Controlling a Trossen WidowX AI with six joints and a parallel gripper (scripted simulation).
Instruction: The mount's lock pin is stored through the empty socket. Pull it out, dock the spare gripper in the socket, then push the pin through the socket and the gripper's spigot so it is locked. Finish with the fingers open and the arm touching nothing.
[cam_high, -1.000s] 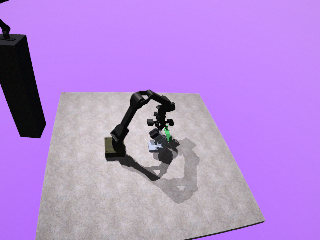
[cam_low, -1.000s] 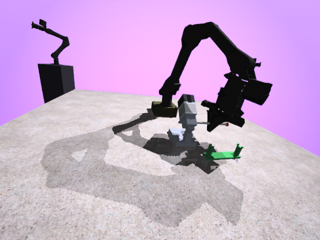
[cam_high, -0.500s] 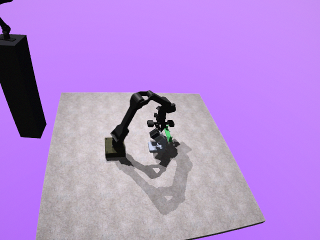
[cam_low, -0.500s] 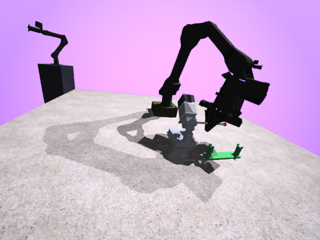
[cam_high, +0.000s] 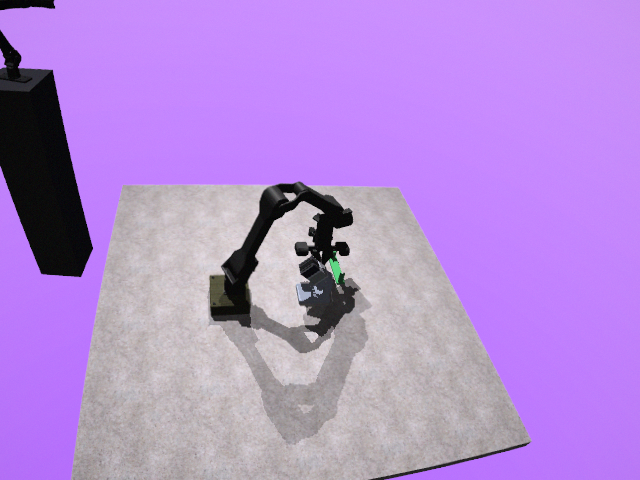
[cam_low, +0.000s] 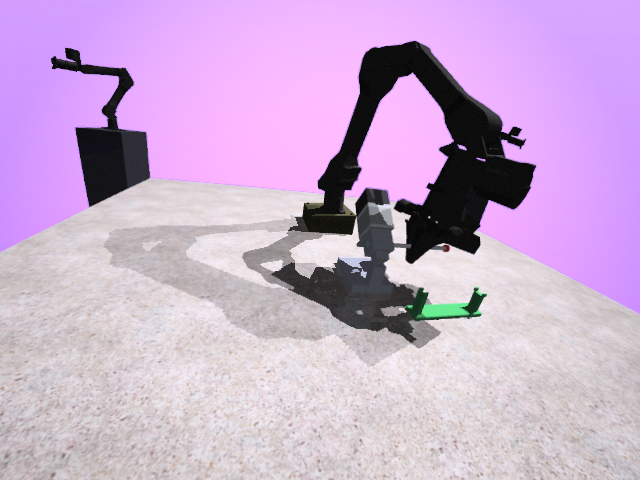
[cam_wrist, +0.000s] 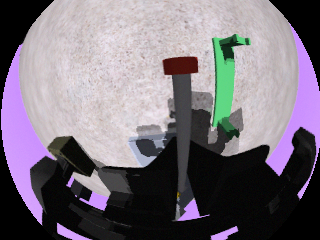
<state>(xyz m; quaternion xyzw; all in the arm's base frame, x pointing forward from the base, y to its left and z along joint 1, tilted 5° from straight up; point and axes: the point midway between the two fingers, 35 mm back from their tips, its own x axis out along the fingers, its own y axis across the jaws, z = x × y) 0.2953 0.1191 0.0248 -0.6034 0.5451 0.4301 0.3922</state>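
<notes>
My gripper tip is now 70 mm to the left of the grey mount. Also, from my gripper tip: spare gripper (30 mm behind, 80 mm to the right, 60 mm above); then green rest (80 mm ahead, 50 mm to the left, 30 mm below).
</notes>
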